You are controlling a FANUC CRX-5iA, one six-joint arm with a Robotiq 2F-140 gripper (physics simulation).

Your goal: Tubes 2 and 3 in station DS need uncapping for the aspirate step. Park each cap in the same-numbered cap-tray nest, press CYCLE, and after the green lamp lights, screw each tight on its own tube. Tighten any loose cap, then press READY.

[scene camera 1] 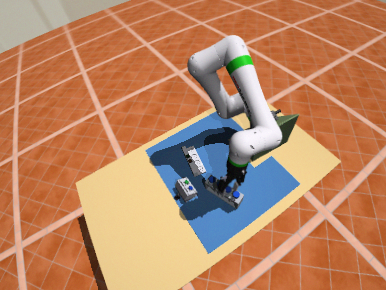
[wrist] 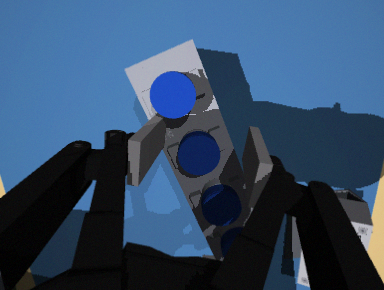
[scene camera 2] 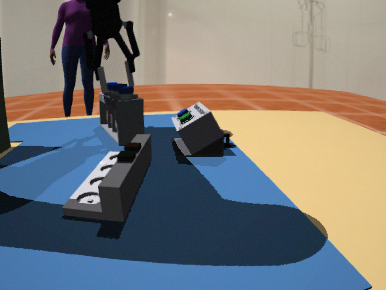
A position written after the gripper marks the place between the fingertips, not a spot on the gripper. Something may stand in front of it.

Note:
In view: the gripper (scene camera 2: 118,89) and a grey button box (wrist: 357,210).
The gripper also shows in the wrist view (wrist: 205,136).

